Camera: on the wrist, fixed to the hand. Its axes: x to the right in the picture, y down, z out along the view.
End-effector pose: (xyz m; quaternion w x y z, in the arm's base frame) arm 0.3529 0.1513 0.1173 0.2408 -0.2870 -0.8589 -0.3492
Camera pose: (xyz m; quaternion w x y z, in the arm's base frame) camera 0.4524 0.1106 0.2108 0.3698 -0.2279 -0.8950 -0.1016
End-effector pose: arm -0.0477 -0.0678 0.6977 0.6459 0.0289 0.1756 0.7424
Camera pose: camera -0.1538 -0.1279 0.6240 0.5698 0.1756 0.4058 0.6927
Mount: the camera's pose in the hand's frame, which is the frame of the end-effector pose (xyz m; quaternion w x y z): -0.0273 0.0849 -0.1111 0.9586 0.2765 0.0517 0.0435
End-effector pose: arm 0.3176 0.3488 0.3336 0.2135 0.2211 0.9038 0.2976
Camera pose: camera 0.3054 0.3467 0.4755 0.0839 0.2949 0.9502 0.0561
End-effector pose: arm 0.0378 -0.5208 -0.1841 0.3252 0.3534 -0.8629 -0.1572
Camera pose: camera 0.0841 -0.4465 -0.0717 0.2655 0.3993 -0.8693 0.1203
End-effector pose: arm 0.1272 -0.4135 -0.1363 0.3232 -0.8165 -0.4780 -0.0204
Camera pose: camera 0.2104 -0.5236 -0.1010 0.5612 -0.7131 -0.4116 0.0845
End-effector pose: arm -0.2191 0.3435 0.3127 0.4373 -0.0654 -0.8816 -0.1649
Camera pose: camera -0.0972 0.3852 0.3735 0.4901 0.0284 -0.8653 0.1013
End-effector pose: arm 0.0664 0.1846 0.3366 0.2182 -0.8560 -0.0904 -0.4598
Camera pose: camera -0.0018 0.0597 0.3429 0.4706 -0.7404 -0.1653 -0.4506
